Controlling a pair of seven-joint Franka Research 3 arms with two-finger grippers.
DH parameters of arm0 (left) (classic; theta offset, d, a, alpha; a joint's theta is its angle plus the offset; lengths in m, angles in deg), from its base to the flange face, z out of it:
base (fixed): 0 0 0 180
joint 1: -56.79 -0.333 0 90
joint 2: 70.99 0 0 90
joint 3: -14.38 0.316 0.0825 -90
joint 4: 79.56 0 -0.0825 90
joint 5: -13.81 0.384 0 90
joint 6: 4.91 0 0.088 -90
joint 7: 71.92 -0.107 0 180
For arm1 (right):
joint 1: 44.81 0.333 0 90
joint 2: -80.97 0 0 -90
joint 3: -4.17 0.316 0.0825 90
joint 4: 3.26 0 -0.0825 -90
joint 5: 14.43 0.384 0 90
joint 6: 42.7 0 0.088 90
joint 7: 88.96 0.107 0 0
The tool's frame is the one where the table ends.
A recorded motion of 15 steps. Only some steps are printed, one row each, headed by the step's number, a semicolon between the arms.
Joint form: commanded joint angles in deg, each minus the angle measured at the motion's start. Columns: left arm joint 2, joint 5, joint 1, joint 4, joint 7, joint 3, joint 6; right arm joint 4, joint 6, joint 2, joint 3, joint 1, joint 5, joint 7.
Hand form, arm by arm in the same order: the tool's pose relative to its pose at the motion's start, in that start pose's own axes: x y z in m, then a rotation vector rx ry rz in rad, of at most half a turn. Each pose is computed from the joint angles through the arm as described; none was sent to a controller.
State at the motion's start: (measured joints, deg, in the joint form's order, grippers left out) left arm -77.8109 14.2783 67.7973 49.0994 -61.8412 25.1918 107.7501; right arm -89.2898 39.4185 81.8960 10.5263 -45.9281 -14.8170 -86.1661
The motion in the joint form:
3: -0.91 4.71 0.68 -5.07 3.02 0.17 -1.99; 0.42 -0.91 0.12 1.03 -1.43 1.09 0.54
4: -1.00 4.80 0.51 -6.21 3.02 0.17 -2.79; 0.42 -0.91 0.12 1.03 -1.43 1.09 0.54
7: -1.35 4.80 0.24 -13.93 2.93 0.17 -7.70; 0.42 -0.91 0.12 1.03 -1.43 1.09 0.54
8: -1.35 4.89 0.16 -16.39 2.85 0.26 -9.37; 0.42 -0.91 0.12 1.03 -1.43 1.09 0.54
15: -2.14 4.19 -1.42 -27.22 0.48 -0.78 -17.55; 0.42 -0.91 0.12 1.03 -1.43 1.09 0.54
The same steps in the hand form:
3: 0.0079 -0.0005 -0.0468 0.0606 0.0833 -0.0175; -0.0026 0.0014 -0.0030 0.0183 -0.0075 0.0136
4: 0.0090 -0.0021 -0.0559 0.0604 0.0909 -0.0214; -0.0026 0.0014 -0.0030 0.0183 -0.0075 0.0136
7: 0.0123 -0.0057 -0.1166 0.0504 0.1448 -0.0346; -0.0026 0.0014 -0.0030 0.0183 -0.0075 0.0136
8: 0.0122 -0.0079 -0.1348 0.0494 0.1585 -0.0392; -0.0026 0.0014 -0.0030 0.0183 -0.0075 0.0136
15: -0.0039 -0.0168 -0.2184 0.0309 0.2144 -0.0235; -0.0026 0.0014 -0.0030 0.0183 -0.0075 0.0136

